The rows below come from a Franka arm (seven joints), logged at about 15 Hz.
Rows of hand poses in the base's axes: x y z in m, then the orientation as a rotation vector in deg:
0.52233 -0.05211 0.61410 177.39 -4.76 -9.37
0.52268 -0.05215 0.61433 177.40 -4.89 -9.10
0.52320 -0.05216 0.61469 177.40 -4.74 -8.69
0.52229 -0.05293 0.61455 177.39 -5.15 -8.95
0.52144 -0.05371 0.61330 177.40 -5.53 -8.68
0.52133 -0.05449 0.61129 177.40 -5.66 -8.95
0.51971 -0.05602 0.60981 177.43 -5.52 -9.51
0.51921 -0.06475 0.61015 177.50 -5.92 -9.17
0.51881 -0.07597 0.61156 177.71 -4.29 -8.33
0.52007 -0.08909 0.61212 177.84 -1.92 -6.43
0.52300 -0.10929 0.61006 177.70 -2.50 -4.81
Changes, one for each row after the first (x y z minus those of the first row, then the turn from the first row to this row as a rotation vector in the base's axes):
0.00035 -0.00004 0.00023 -0.01 -0.18 -0.08
0.00087 -0.00005 0.00059 -0.04 -0.44 0.02
-0.00004 -0.00082 0.00045 -0.03 -0.28 -0.24
-0.00089 -0.00160 -0.00080 -0.04 -0.45 -0.49
-0.00100 -0.00238 -0.00281 -0.02 -0.28 -0.57
-0.00262 -0.00391 -0.00429 0.05 0.08 -0.49
-0.00312 -0.01264 -0.00395 0.09 -0.15 -0.75
-0.00352 -0.02386 -0.00254 0.25 -0.68 0.31
-0.00226 -0.03698 -0.00198 0.31 -1.87 1.86
0.00067 -0.05718 -0.00404 0.08 -2.92 1.51

